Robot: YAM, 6 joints.
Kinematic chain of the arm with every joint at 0, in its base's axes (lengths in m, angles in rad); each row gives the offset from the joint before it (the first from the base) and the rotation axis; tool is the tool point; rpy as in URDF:
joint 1: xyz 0 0 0.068 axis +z
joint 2: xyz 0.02 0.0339 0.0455 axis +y
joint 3: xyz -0.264 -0.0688 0 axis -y
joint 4: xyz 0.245 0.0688 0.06 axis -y
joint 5: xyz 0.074 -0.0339 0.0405 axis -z
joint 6: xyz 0.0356 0 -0.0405 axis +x
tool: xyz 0 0 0 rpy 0 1.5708 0
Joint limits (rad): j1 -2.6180..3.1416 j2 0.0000..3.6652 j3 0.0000..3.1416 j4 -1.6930..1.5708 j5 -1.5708..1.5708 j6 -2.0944..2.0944
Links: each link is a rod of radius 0.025 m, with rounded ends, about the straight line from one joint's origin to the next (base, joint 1, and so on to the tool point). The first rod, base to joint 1, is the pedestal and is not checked.
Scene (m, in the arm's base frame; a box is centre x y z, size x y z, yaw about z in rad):
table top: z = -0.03
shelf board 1: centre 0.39 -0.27 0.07 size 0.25 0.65 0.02 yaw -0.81
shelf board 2: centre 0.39 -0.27 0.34 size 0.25 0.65 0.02 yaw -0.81
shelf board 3: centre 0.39 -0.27 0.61 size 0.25 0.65 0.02 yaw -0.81
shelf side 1: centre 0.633 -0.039 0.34 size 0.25 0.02 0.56 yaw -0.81
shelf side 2: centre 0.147 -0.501 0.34 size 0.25 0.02 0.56 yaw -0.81
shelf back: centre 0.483 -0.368 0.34 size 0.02 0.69 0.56 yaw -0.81
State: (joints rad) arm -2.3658 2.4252 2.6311 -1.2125 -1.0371 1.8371
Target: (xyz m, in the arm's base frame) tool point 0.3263 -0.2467 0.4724
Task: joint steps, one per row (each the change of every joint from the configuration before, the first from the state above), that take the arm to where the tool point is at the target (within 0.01 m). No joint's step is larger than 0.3 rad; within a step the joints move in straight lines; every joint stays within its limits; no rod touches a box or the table.
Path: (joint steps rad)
1: 0.2121 -0.0877 0.0926 -0.1602 -0.0916 -0.0652
2: 0.2121 -0.0877 0.0927 -0.1601 -0.0917 -0.0653
3: 0.2121 -0.0877 0.0926 -0.1602 -0.0916 -0.0652
4: 0.2710 -0.1614 -0.2102 0.0000 0.0725 0.0489
5: 0.2710 -0.1613 -0.2102 0.0000 0.0725 0.0489
6: 0.2710 -0.1613 -0.2102 0.0000 0.0725 0.0490
7: 0.2710 -0.1613 -0.2102 0.0000 0.0725 0.0489
8: -0.0267 0.2144 0.2336 0.1644 -0.0311 0.0000
9: -0.0267 0.2144 0.2336 0.1644 -0.0310 0.0000
10: -0.0267 0.2144 0.2336 0.1644 -0.0310 0.0000

